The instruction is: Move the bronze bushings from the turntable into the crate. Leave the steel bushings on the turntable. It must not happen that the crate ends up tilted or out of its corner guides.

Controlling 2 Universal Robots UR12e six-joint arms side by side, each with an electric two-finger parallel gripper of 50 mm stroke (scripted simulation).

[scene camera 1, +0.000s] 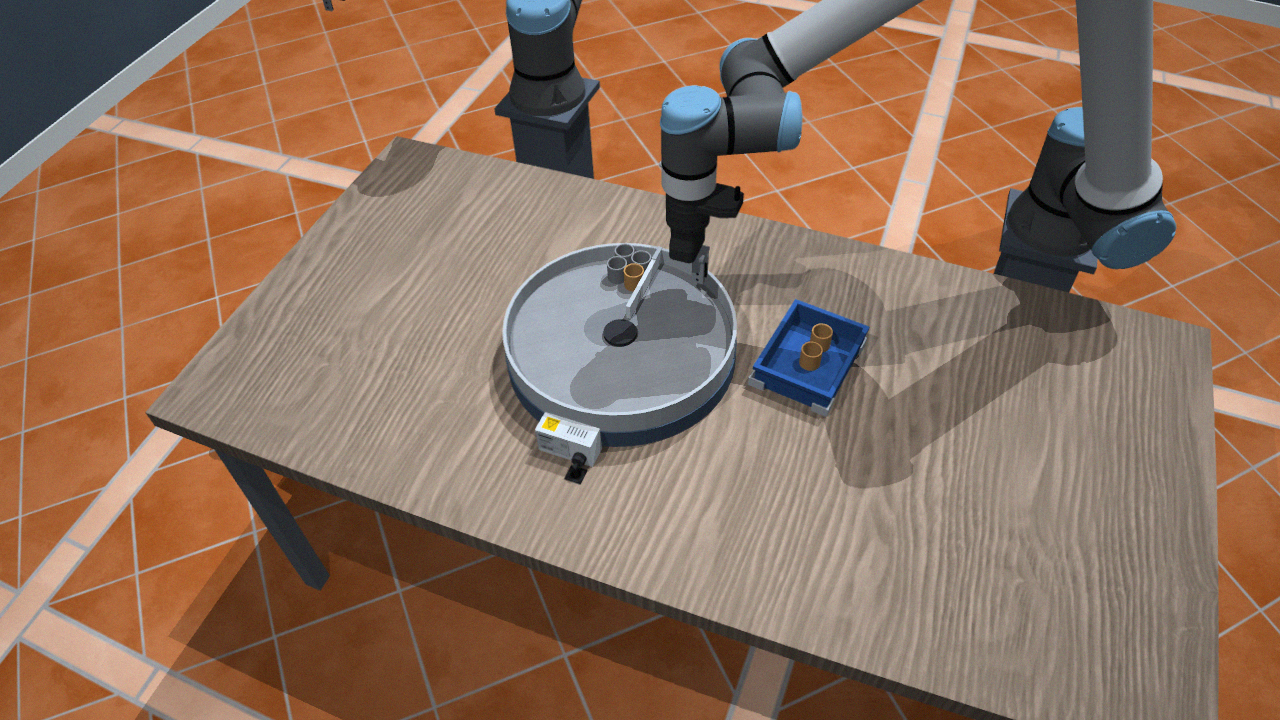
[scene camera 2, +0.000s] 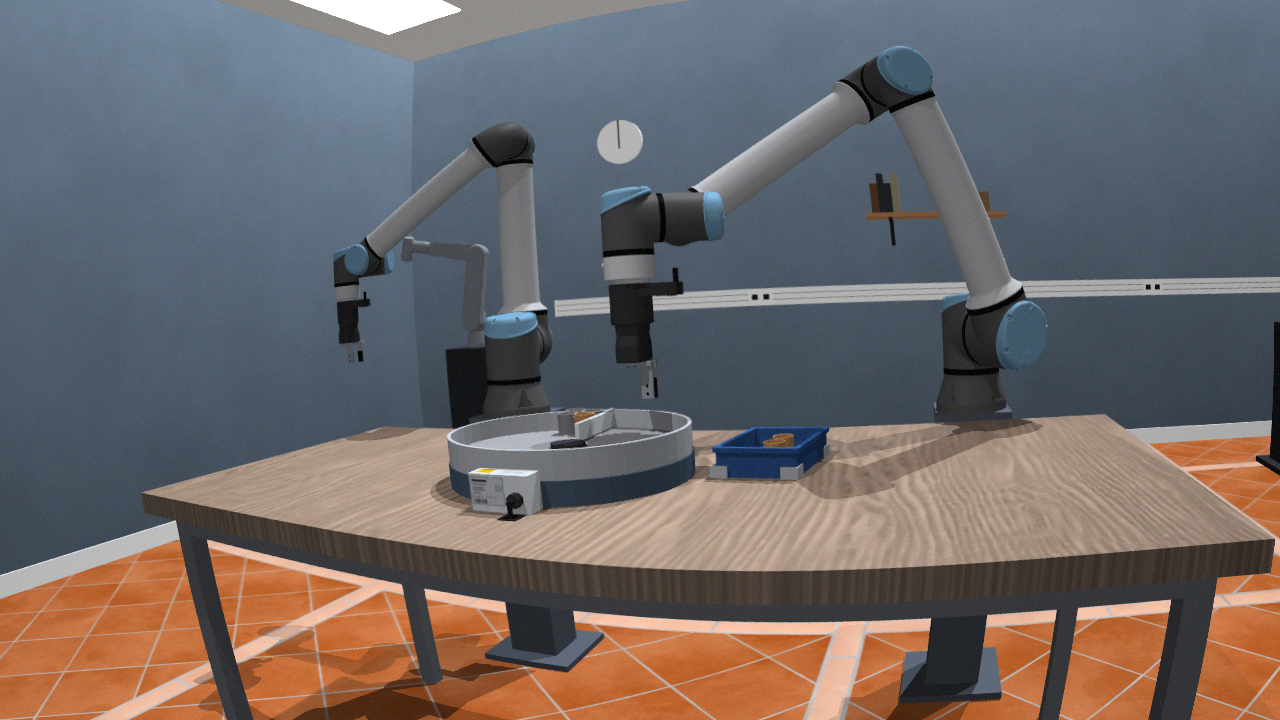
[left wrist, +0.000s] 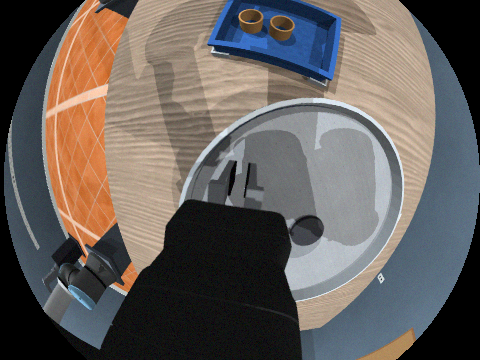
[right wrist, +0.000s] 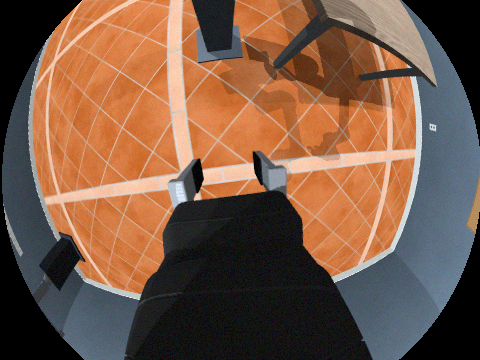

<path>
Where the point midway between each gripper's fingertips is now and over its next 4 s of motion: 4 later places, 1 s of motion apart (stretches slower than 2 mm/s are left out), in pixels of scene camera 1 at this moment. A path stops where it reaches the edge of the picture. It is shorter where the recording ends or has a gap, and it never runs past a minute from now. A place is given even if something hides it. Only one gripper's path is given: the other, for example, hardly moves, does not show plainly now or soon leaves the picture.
The left gripper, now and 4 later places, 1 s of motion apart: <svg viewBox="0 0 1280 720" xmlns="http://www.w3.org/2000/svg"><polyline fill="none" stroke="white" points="699,278 631,265 630,272 631,280 630,270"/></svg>
</path>
